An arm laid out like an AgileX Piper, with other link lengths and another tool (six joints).
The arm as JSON. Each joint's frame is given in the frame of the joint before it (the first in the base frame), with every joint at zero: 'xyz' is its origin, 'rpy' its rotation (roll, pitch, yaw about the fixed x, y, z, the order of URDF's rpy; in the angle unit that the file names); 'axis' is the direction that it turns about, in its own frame. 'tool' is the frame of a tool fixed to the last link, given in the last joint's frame.
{
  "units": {
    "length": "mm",
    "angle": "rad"
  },
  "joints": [
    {
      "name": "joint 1",
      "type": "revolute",
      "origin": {
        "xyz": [
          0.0,
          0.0,
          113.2
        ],
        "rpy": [
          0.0,
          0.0,
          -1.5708
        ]
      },
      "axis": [
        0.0,
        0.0,
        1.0
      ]
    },
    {
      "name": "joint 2",
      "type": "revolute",
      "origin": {
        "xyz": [
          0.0,
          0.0,
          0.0
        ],
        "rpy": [
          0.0,
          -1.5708,
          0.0
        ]
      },
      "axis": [
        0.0,
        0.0,
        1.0
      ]
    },
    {
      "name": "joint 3",
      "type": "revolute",
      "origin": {
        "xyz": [
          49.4,
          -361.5,
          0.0
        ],
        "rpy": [
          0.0,
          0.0,
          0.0
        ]
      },
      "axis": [
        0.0,
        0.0,
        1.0
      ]
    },
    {
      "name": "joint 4",
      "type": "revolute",
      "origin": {
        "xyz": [
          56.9,
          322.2,
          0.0
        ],
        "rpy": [
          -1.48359,
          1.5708,
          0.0
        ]
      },
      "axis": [
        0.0,
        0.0,
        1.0
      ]
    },
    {
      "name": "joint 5",
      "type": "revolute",
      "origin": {
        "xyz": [
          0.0,
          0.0,
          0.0
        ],
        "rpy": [
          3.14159,
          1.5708,
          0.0
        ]
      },
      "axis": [
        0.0,
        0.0,
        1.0
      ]
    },
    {
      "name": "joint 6",
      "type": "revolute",
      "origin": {
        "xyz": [
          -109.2,
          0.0,
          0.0
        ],
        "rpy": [
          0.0,
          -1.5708,
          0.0
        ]
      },
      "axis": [
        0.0,
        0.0,
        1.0
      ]
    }
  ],
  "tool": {
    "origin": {
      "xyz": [
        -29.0,
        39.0,
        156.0
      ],
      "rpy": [
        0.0,
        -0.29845,
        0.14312
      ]
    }
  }
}
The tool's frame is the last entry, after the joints.
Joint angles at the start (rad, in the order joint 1, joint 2, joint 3, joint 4, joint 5, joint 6):
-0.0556, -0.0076, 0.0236, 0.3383, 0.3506, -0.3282
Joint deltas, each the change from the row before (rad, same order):
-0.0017, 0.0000, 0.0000, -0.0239, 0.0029, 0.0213
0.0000, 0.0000, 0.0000, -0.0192, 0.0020, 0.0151
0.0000, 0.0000, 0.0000, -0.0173, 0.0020, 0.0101
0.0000, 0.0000, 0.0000, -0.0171, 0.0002, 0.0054
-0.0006, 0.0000, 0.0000, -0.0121, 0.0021, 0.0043
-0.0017, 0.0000, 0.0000, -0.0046, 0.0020, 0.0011
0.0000, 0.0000, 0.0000, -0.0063, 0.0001, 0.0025
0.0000, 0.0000, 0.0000, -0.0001, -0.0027, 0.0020
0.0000, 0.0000, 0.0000, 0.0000, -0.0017, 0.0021
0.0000, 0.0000, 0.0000, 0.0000, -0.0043, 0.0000
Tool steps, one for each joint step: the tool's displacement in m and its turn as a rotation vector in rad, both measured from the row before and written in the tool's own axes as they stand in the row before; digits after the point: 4 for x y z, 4 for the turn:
-0.0023, -0.0011, 0.0006, 0.0036, -0.0092, -0.0018
-0.0015, -0.0007, 0.0004, 0.0020, -0.0063, -0.0037
-0.0012, -0.0006, 0.0004, 0.0009, -0.0057, -0.0067
-0.0011, 0.0000, 0.0002, -0.0022, -0.0059, -0.0104
-0.0008, -0.0005, 0.0003, 0.0004, -0.0045, -0.0073
-0.0006, -0.0005, 0.0002, 0.0011, -0.0030, -0.0032
-0.0004, 0.0000, 0.0001, -0.0006, -0.0022, -0.0034
-0.0002, 0.0007, -0.0001, -0.0020, -0.0004, 0.0026
-0.0002, 0.0004, 0.0000, -0.0010, -0.0002, 0.0025
-0.0002, 0.0011, -0.0001, -0.0041, -0.0005, 0.0013

